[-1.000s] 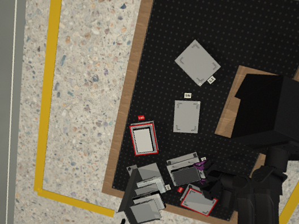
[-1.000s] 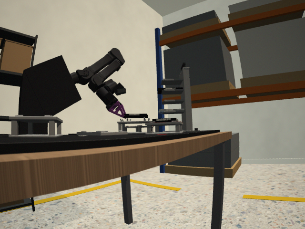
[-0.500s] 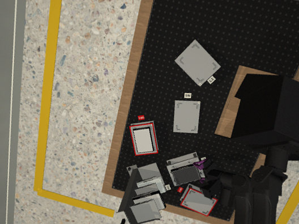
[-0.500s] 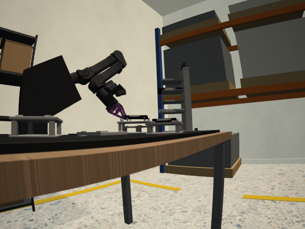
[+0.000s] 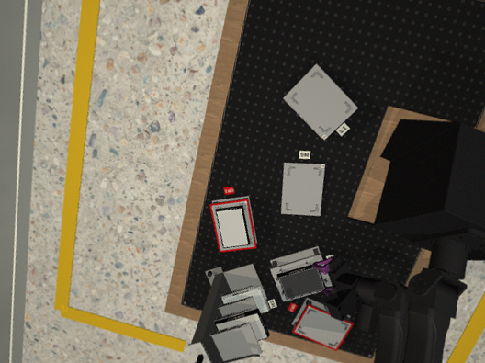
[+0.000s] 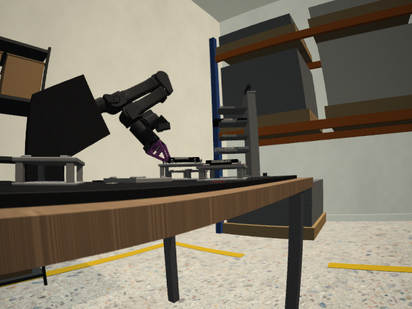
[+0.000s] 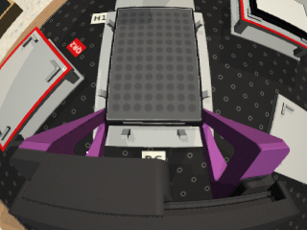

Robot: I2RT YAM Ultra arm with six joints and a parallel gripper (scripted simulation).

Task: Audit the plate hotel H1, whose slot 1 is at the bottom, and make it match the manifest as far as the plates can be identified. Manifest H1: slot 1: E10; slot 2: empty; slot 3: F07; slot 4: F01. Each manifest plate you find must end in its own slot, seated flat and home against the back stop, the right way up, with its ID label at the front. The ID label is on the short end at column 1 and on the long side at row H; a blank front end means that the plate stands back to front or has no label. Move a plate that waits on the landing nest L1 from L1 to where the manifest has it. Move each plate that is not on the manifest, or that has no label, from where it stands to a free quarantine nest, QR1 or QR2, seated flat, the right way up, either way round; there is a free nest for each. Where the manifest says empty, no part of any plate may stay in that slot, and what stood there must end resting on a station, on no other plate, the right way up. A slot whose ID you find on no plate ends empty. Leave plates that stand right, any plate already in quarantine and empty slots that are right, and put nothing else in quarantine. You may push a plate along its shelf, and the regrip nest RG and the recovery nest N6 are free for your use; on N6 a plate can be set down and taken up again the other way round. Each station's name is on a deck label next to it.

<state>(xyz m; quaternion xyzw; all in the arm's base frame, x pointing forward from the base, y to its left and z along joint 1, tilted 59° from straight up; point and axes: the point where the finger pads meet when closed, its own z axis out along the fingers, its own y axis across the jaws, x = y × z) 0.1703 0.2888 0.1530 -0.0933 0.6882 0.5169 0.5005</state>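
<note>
Right now my hand is 40 mm short of the regrip nest RG, 40 mm to the right of it and 20 mm above it. The rest, counted from my hand: quarantine nest QR2: 90 mm behind, 190 mm to the left, 40 mm below; then H1 deck label: 80 mm ahead, 200 mm to the left, 80 mm below; then white well plate: 180 mm ahead, 150 mm to the left, 30 mm above.
</note>
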